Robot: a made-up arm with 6 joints.
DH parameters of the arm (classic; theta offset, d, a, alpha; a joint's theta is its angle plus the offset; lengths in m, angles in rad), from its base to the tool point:
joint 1: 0 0.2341 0 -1.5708
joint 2: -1.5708 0 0.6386 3.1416
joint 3: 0 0 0 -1.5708
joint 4: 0 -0.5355 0 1.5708
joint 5: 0 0.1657 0 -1.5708
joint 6: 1.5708 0 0 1.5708
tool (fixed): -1.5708 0 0 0
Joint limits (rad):
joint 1: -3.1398..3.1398
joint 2: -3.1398..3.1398
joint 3: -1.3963..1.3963
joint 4: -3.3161..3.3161
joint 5: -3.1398..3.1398
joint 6: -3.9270..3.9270
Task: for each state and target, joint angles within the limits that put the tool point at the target. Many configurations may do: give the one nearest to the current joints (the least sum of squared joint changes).
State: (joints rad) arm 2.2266 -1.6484 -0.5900 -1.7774 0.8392 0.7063
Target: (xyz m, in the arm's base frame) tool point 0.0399 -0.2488 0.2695
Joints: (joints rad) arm 1.9861 -2.4699 -0.9005 -1.9666 0.8392 0.7063
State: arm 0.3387 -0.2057 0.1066 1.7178 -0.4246 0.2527
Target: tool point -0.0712 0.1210 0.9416
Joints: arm 0.1563 -0.8990 -0.4822 2.4786 -0.4246 0.2527
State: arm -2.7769 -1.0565 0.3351 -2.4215 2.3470 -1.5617
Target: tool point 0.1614 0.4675 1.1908
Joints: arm -1.7059 -0.8845 0.9158 -2.1957 2.3470 -1.5617
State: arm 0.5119 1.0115 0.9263 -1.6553 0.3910 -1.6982
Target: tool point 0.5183 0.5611 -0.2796
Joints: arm 0.7976 1.5204 0.4739 -1.6974 0.3910 -1.6982
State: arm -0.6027 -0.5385 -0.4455 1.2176 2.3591 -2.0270
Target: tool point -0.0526 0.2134 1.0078
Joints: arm -1.2312 -1.0409 -0.4029 1.7008 2.3591 -2.0270
